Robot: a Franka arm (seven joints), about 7 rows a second.
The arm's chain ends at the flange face. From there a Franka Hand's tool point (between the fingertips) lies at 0.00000 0.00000 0.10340 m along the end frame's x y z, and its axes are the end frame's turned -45 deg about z.
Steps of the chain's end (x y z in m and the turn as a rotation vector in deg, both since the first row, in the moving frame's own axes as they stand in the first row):
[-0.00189 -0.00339 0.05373 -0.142 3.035 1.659]
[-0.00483 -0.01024 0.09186 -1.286 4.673 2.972]
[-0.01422 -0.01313 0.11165 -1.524 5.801 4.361]
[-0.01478 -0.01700 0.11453 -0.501 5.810 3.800]
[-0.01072 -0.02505 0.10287 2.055 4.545 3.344]
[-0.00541 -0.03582 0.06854 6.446 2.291 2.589]
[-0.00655 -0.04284 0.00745 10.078 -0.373 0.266]
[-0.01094 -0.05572 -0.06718 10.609 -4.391 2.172]
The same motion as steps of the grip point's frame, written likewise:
[0.00469 0.00037 0.05358 -2.246 2.046 1.659]
[0.00794 -0.00295 0.09149 -4.214 2.395 2.972]
[0.00432 -0.00981 0.11108 -5.180 3.024 4.361]
[0.00806 -0.01421 0.11400 -4.463 3.754 3.800]
[0.01845 -0.02188 0.10248 -1.761 4.667 3.344]
[0.03274 -0.03419 0.06780 2.938 6.178 2.589]
[0.03801 -0.04816 0.00585 7.390 6.862 0.266]
[0.03991 -0.06599 -0.06925 10.607 4.397 2.172]

